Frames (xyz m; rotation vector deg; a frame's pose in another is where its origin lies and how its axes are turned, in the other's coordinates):
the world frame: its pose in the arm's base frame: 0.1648 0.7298 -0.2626 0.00 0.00 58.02
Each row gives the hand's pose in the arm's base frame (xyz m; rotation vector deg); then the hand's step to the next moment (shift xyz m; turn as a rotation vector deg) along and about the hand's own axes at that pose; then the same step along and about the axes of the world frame.
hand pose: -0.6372 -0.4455 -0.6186 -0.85 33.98 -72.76
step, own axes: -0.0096 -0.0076 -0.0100 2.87 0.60 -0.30
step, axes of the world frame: 0.0012 0.0156 -0.0021 -1.47 -1.97 -1.63
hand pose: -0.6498 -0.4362 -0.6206 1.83 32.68 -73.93
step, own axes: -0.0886 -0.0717 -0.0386 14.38 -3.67 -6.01
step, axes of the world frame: 0.0103 0.1174 0.0243 -11.91 -3.50 -10.11
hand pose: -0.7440 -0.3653 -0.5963 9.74 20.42 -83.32
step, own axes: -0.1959 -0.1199 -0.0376 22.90 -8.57 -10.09
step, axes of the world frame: 0.0812 0.2138 0.0431 -20.56 -3.30 -16.31
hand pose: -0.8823 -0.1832 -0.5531 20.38 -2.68 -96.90
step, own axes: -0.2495 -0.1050 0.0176 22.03 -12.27 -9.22
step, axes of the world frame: 0.1757 0.2020 0.0436 -21.43 0.50 -16.17
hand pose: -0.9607 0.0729 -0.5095 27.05 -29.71 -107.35
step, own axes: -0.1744 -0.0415 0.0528 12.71 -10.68 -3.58
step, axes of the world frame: 0.1549 0.0989 0.0339 -13.15 4.16 -9.91
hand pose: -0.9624 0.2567 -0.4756 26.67 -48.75 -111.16
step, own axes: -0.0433 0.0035 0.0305 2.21 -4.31 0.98
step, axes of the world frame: 0.0429 0.0217 0.0225 -2.43 3.57 -2.40
